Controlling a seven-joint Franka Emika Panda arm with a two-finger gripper.
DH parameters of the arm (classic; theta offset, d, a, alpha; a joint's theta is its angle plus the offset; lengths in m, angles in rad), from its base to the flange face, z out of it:
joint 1: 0 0.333 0 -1.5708
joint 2: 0 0 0 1.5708
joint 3: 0 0.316 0.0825 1.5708
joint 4: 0 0 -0.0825 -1.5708
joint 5: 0 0.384 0 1.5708
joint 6: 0 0 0.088 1.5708
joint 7: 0 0.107 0 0
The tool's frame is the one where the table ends.
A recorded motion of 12 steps. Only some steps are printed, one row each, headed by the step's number.
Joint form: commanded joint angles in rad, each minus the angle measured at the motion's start. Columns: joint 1, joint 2, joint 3, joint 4, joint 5, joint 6, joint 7.
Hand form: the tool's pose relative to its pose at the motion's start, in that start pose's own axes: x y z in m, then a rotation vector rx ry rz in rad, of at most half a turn. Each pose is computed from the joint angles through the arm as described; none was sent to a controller.
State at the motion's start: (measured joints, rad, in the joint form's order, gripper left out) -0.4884 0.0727 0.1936 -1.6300 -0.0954 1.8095 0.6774
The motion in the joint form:
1: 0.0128 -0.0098 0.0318 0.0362 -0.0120 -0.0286 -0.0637
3: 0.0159 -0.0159 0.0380 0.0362 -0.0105 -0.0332 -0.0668
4: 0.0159 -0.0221 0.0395 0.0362 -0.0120 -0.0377 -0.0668
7: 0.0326 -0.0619 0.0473 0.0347 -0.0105 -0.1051 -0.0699
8: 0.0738 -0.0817 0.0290 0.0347 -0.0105 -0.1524 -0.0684
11: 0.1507 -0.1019 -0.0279 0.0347 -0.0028 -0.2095 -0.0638
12: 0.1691 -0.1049 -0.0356 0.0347 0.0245 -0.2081 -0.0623
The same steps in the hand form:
1: -0.0149 -0.0176 -0.0231 0.0068 0.0215 -0.1060
3: -0.0197 -0.0208 -0.0268 0.0093 0.0224 -0.1176
4: -0.0215 -0.0203 -0.0303 0.0081 0.0254 -0.1189
7: -0.0428 -0.0211 -0.0484 -0.0138 0.0069 -0.1432
8: -0.0585 -0.0243 -0.0570 -0.0323 -0.0115 -0.1626
11: -0.0744 -0.0249 -0.0649 -0.0502 -0.0424 -0.1750
12: -0.0808 -0.0307 -0.0673 -0.0256 -0.0562 -0.1822

